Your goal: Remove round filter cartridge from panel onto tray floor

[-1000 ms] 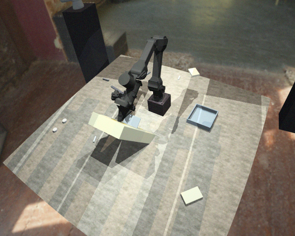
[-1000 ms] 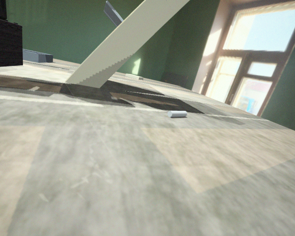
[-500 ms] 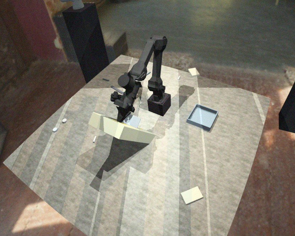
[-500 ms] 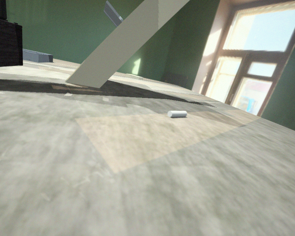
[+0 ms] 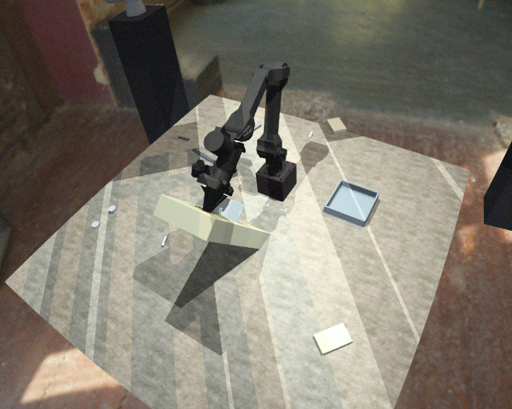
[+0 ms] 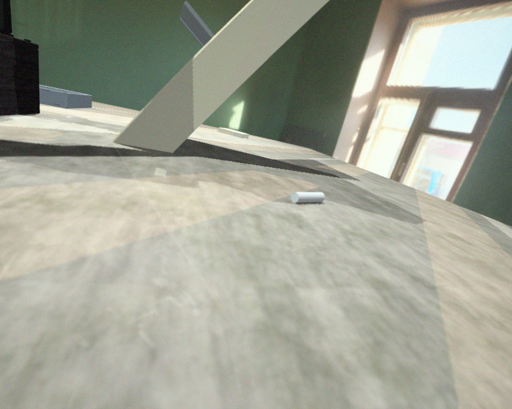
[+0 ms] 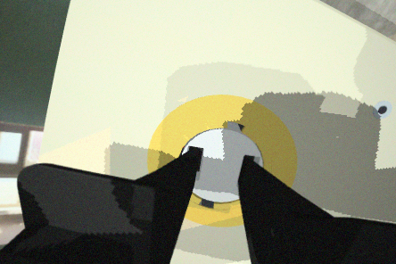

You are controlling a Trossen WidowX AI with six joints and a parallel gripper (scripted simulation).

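Right now my gripper tip is 10 mm short of the round white filter cartridge and 10 mm above it. Round my gripper tip: cream service panel (40 mm behind, 10 mm to the left, 80 mm below); tray (380 mm behind, 340 mm to the left, 230 mm below).
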